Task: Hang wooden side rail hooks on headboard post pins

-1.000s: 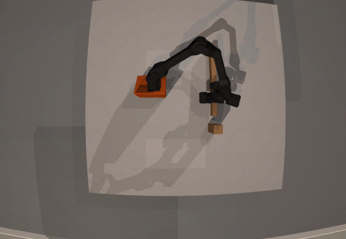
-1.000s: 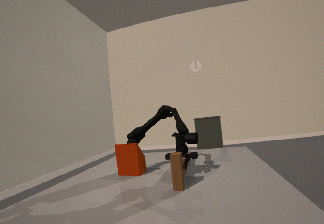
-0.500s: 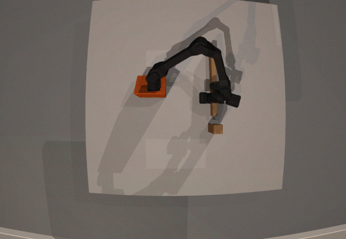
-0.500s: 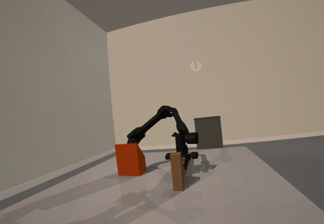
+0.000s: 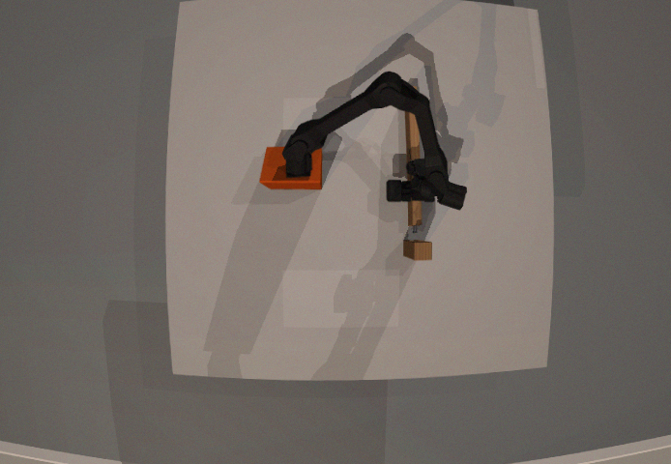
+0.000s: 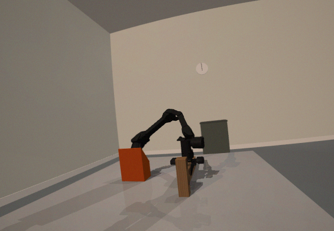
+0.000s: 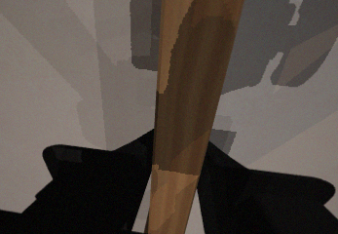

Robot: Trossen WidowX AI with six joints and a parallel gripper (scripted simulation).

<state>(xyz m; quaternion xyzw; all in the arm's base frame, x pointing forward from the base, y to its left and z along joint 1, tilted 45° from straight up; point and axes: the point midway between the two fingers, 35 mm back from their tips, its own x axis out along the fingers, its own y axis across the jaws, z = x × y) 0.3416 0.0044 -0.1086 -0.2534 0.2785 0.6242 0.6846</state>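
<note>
Now: the headboard post 170 mm to the right of my gripper tip, 40 mm above it and 10 mm behind it.
</note>
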